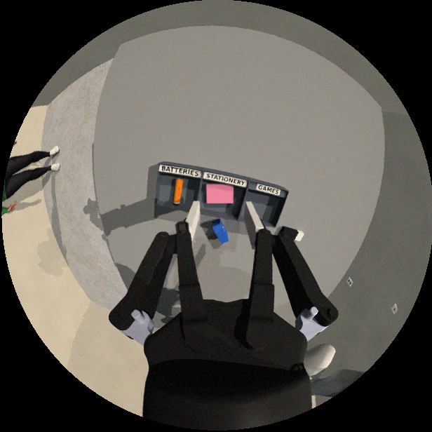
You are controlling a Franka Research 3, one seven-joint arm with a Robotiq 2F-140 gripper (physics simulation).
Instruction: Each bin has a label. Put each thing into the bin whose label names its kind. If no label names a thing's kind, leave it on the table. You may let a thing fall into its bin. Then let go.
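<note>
My gripper (222, 210) is open and empty, its two pale fingertips apart in front of the bins. A pink block (220, 193) is at the STATIONERY bin (215, 214), the middle one; whether it rests on the bottom cannot be told. An orange cylinder (178, 191) lies in the BATTERIES bin (156, 197) on the left. The GAMES bin (282, 207) on the right shows a bare floor. A blue block (220, 231) lies on the table in front of the bins, seen between the fingers. A black and white object (298, 235) lies to the right, partly hidden by the right finger linkage.
The grey table (240, 100) stretches behind and around the bins. A person's legs (30, 167) show at the far left, beyond the table. Two small marked tiles (350, 282) (394, 309) show at the right. A pale rounded shape (321, 361) is beside the gripper's base.
</note>
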